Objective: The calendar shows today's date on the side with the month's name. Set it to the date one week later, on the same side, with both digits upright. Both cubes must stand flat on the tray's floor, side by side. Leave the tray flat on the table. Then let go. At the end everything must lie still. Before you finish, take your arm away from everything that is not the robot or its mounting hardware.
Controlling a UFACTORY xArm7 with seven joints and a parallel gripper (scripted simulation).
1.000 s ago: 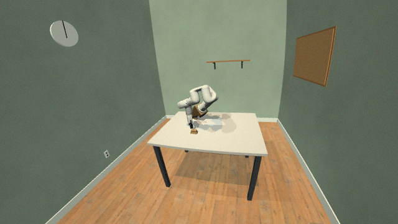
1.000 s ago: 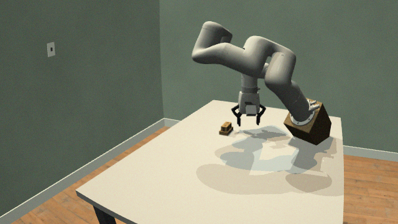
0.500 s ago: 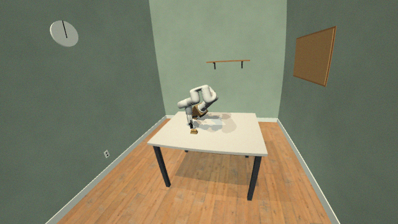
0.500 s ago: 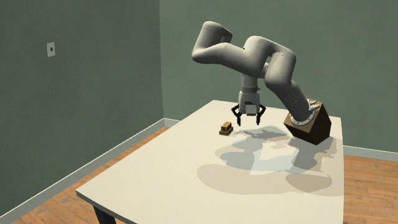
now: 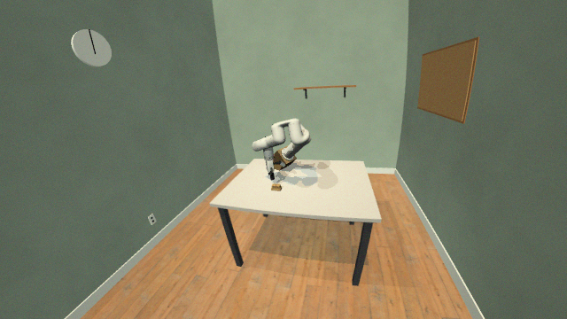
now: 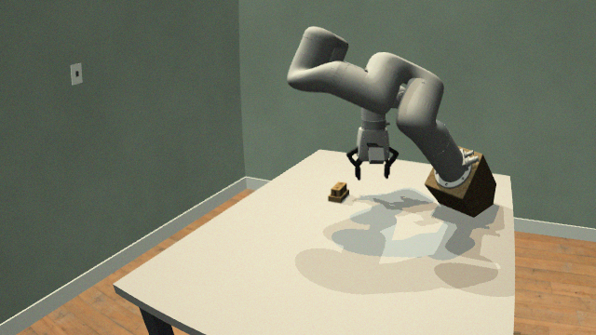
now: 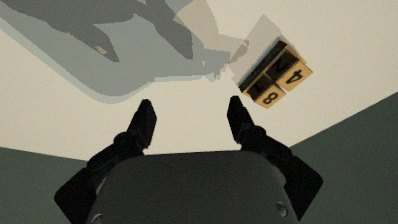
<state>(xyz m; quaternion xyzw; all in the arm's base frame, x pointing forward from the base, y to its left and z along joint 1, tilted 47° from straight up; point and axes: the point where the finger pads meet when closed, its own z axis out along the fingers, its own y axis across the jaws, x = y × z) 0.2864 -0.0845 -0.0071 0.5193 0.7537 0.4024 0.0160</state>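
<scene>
Now: hand 90 mm short of the digit cube, 50 mm to the right of it and 40 mm above it. Round my hand: wooden calendar tray 90 mm ahead, 60 mm to the left, 50 mm below.
</scene>
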